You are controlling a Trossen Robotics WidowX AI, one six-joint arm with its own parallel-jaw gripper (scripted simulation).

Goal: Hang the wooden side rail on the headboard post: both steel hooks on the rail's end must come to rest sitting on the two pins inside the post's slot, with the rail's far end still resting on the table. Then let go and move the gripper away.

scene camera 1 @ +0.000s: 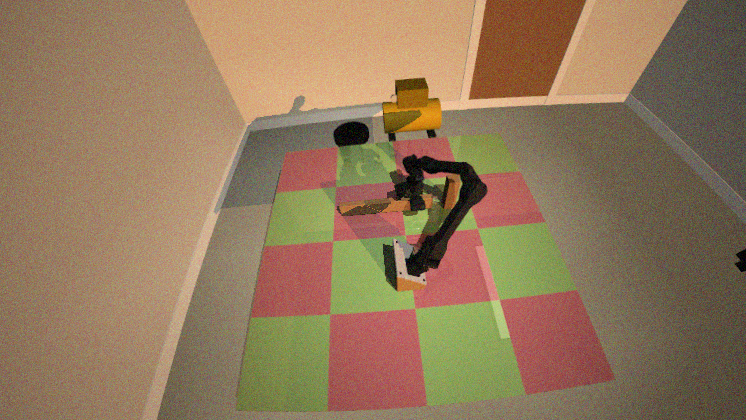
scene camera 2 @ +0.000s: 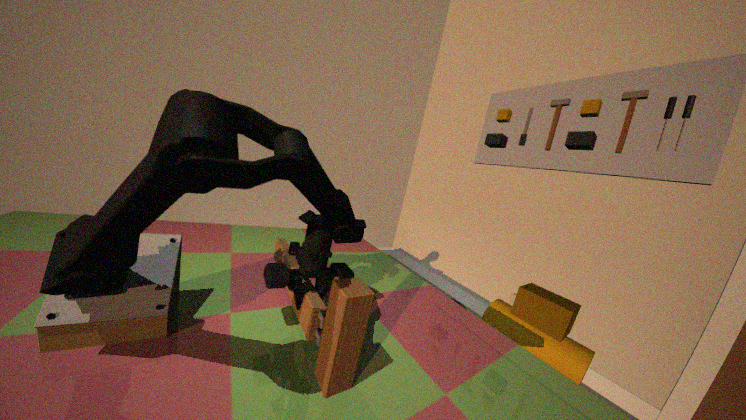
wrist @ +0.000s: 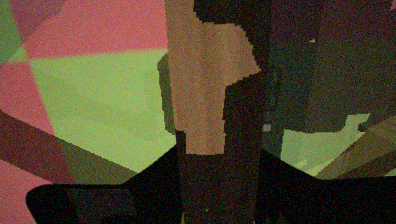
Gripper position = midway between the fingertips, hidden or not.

In view: my gripper (scene camera 2: 304, 308) and a wooden side rail (scene camera 2: 311, 316).
The wooden side rail also shows in scene camera 1 (scene camera 1: 392, 204) and in the wrist view (wrist: 218, 64). My gripper is seen too in the wrist view (wrist: 212, 143).
